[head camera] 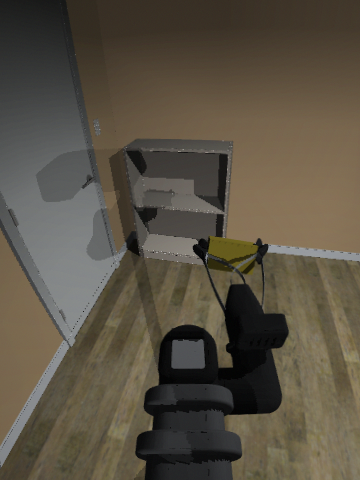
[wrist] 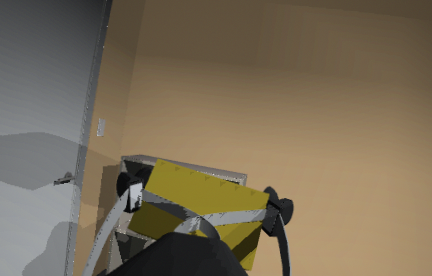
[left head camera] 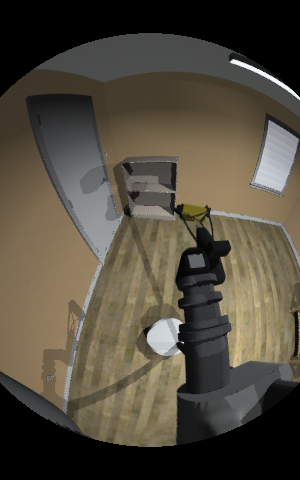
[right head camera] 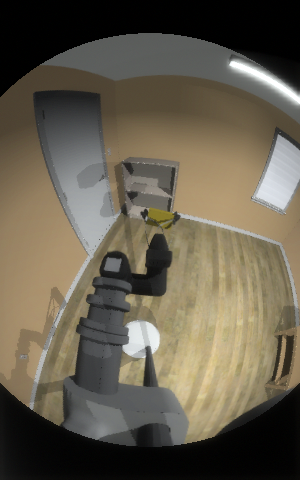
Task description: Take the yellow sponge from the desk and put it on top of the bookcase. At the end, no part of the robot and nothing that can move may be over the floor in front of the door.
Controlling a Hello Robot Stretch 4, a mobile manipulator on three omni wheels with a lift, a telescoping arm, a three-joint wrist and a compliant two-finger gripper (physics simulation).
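Seen in the pictures: gripper, between the fingertips: (head camera: 229, 241) (wrist: 205, 192) (left head camera: 191, 205) (right head camera: 160, 211); robot's base, origin of its link: (left head camera: 166, 335) (right head camera: 139, 337).
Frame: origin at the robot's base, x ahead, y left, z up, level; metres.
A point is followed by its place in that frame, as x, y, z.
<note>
The yellow sponge (head camera: 232, 244) @[0.495, -0.091, 1.220] (left head camera: 192, 212) @[0.486, -0.084, 1.200] (right head camera: 160, 216) @[0.488, -0.093, 1.206] (wrist: 210, 190) @[0.492, -0.095, 1.212] is held between the two fingertips of my gripper (head camera: 231, 249) @[0.528, -0.092, 1.202] (left head camera: 194, 211) @[0.528, -0.092, 1.202] (right head camera: 160, 216) @[0.528, -0.092, 1.202] (wrist: 205, 192) @[0.528, -0.092, 1.202], which is shut on it. Sponge and gripper are in the air on the near side of the grey bookcase (head camera: 180, 145) @[1.944, 0.047, 1.032] (left head camera: 150, 159) @[1.891, 0.049, 1.032] (right head camera: 151, 161) @[1.905, 0.037, 1.032] (wrist: 225, 174) @[1.865, -0.199, 1.032]. In the head view the sponge covers its lower right corner; in the wrist view it covers part of its front. The top board looks bare where it shows. The distance to the bookcase is hard to tell. The desk cannot be made out for certain.
The grey door (head camera: 45, 125) @[1.430, 0.753, 1.325] (left head camera: 72, 150) @[1.311, 0.776, 1.437] (right head camera: 75, 140) @[1.354, 0.768, 1.486] (wrist: 35, 90) @[1.417, 0.756, 1.335] is left of the bookcase, close to the corner. A white round disc (left head camera: 162, 337) @[-0.003, 0.050, 0.187] (right head camera: 140, 342) @[-0.034, -0.024, 0.187] shows low beside the arm. A brown wooden piece of furniture (right head camera: 276, 386) stands at the right.
</note>
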